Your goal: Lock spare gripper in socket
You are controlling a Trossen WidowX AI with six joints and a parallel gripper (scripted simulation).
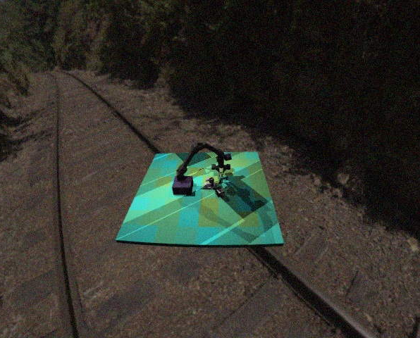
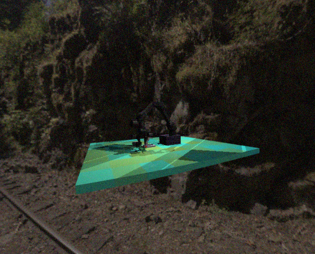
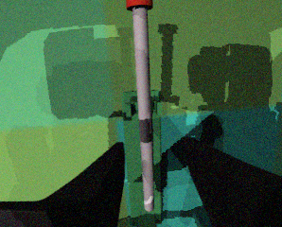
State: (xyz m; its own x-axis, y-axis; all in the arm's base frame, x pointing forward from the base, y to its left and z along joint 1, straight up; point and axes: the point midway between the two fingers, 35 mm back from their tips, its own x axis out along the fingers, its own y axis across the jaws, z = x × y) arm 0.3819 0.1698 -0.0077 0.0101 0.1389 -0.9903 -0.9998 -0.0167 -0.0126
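Right now my gripper tip is 26 cm to the left of the spare gripper and 3 cm above it. From my gripper tip the other things lie so: mount 16 cm to the right, 10 cm behind.
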